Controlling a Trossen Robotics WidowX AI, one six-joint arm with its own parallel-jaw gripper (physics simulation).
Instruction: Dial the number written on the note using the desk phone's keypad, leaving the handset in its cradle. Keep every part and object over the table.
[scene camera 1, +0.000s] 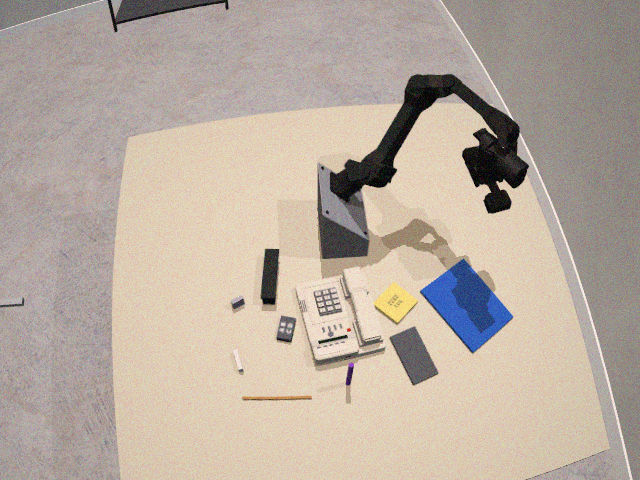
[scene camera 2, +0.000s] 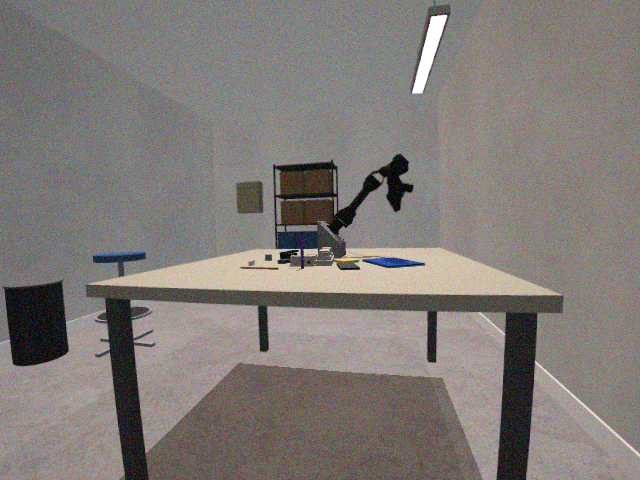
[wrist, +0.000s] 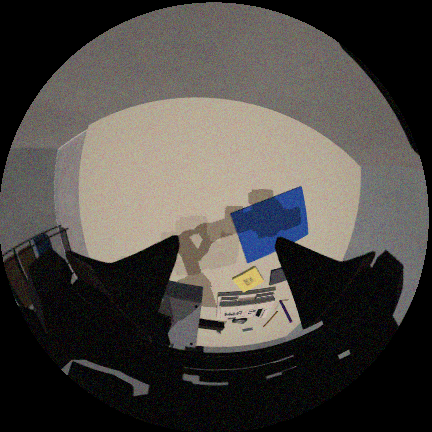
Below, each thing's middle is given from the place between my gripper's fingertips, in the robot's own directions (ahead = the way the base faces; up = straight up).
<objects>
Now: hand 22 cm above the blue folder (scene camera 1: 465, 302), 18 cm short of it and 1 cm to the left of it. Also, from my hand: cream desk phone (wrist: 249, 294): 35 cm to the right, 20 cm below, 20 cm ahead; then handset (scene camera 1: 366, 323): 30 cm to the right, 19 cm ahead, 18 cm below.
</objects>
